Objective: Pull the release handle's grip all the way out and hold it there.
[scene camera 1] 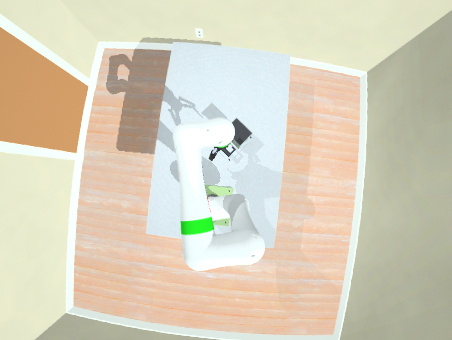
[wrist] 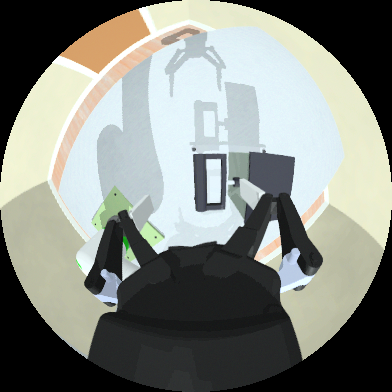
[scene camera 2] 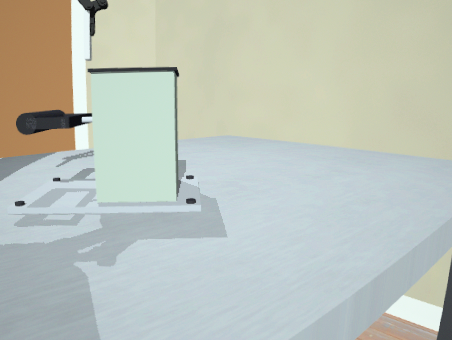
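The release handle is a dark rectangular frame with a thick round grip (scene camera 2: 31, 123) (wrist: 200, 182) along its outer side. A short pale rod (scene camera 2: 87, 119) joins it to the upright pale green housing (scene camera 2: 135, 135) with a dark top (scene camera 1: 242, 131) (wrist: 275, 175). The housing stands on a clear bolted base plate (scene camera 2: 150, 207). My gripper (wrist: 194, 194) is wide open and empty. In the wrist view the handle shows between its fingers, the right pad overlapping the housing's side. In scene camera 2 one finger pad (scene camera 2: 88, 45) hangs higher than the grip, near the housing's top left.
The light grey table (scene camera 1: 250, 75) (scene camera 2: 310, 200) (wrist: 300, 115) carries the housing. The arm's green mounting plate (scene camera 1: 220, 190) (wrist: 115, 200) lies to the left of the handle in the wrist view. The white arm (scene camera 1: 190, 185) covers part of the table in scene camera 1.
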